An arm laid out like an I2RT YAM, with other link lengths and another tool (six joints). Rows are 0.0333 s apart.
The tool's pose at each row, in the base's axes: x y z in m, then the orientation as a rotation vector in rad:
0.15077 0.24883 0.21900 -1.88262 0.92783 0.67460
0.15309 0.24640 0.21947 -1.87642 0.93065 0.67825
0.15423 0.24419 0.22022 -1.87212 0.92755 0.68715
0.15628 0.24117 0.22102 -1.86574 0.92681 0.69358
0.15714 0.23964 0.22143 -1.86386 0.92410 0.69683
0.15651 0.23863 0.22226 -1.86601 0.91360 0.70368
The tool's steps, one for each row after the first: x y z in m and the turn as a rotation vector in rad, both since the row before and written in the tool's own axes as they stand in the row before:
0.00176 -0.00137 -0.00256 0.00339 -0.00339 0.00438
0.00079 -0.00062 -0.00239 -0.00064 -0.00817 0.00224
0.00150 -0.00115 -0.00322 0.00222 -0.00666 0.00312
0.00064 -0.00044 -0.00162 0.00000 -0.00388 -0.00023
-0.00068 0.00043 -0.00121 -0.00508 -0.00770 -0.00463

